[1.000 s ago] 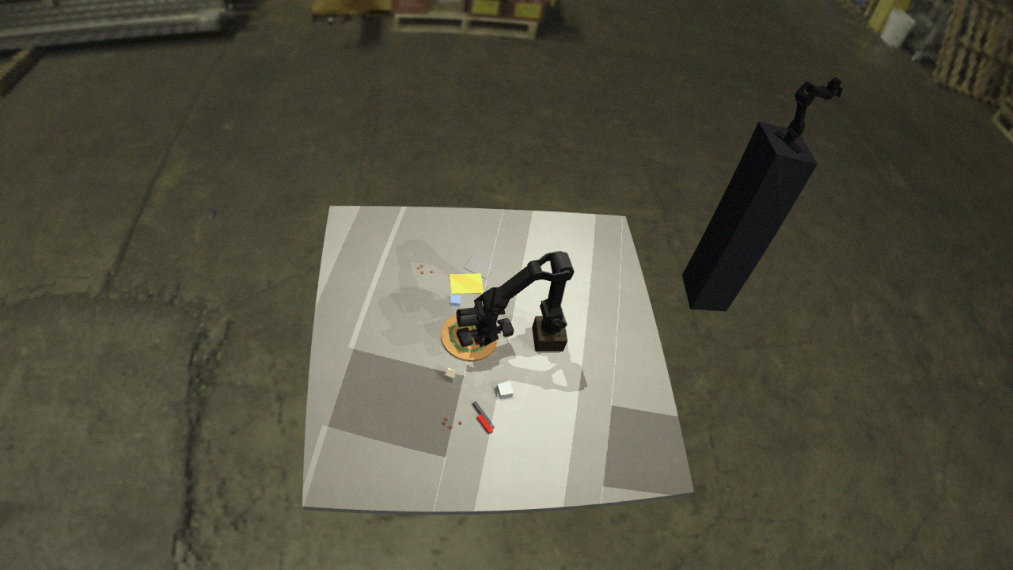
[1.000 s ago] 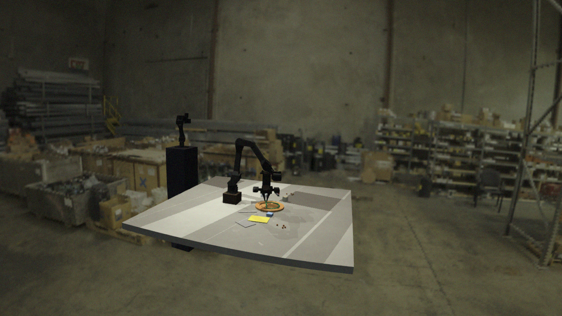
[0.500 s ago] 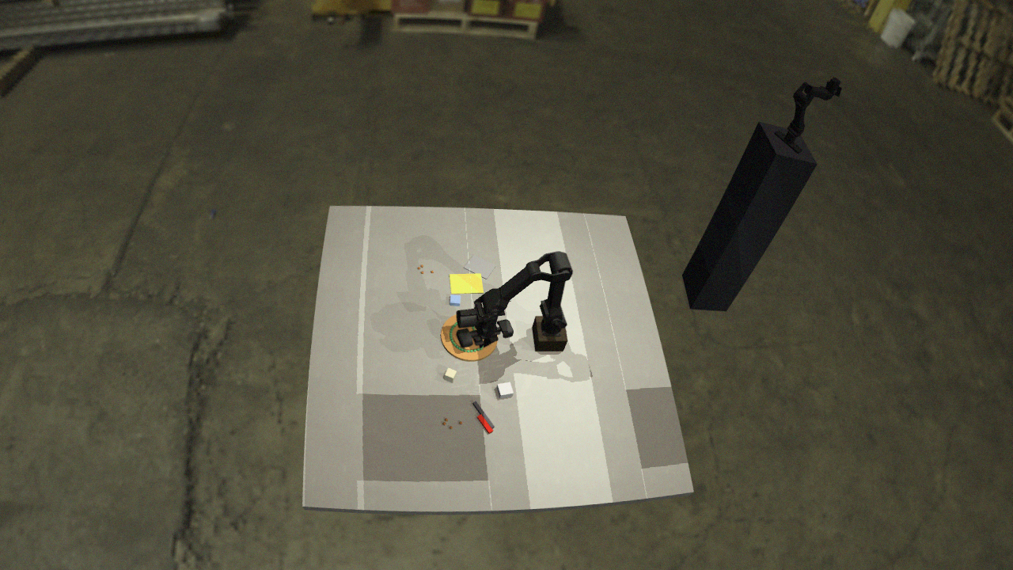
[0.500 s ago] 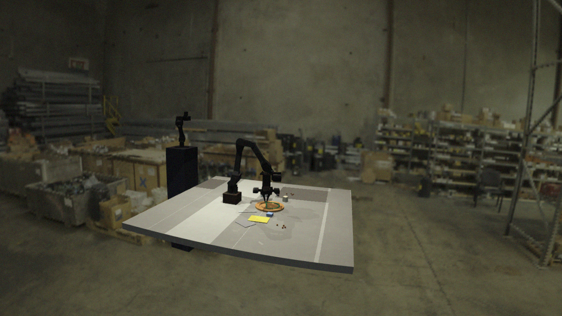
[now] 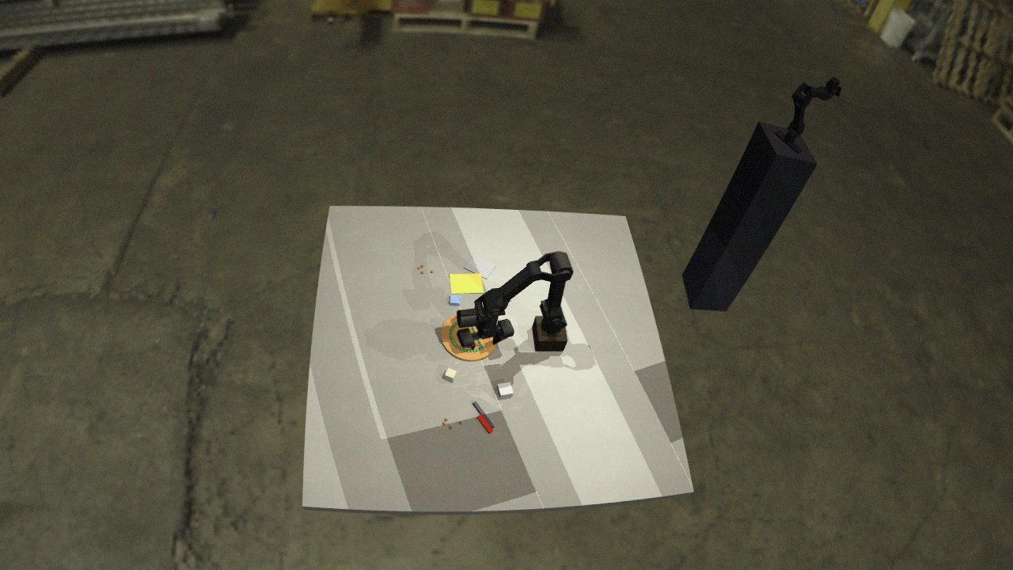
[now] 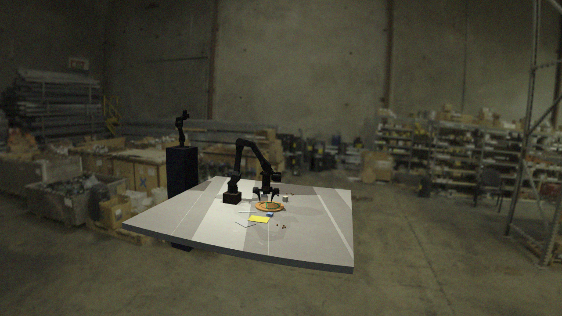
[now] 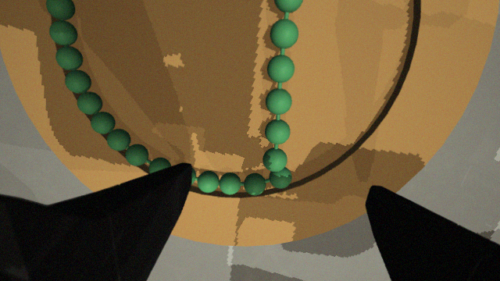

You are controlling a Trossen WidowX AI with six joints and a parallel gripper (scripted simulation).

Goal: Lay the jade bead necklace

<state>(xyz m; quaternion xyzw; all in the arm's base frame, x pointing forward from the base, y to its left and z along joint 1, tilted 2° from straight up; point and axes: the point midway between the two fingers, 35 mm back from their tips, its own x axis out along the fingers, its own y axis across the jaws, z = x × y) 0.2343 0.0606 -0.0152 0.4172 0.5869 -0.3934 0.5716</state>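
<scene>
Right now the blue block is 100 mm ahead of my gripper tip, 200 mm to the right of it and 10 mm below it. The rest, counted from my gripper tip: red-handled tool (10 mm behind, 280 mm to the left, 10 mm below); then white strip (50 mm behind, 200 mm to the right, 20 mm below); then cream cube (110 mm ahead, 130 mm to the left).
</scene>
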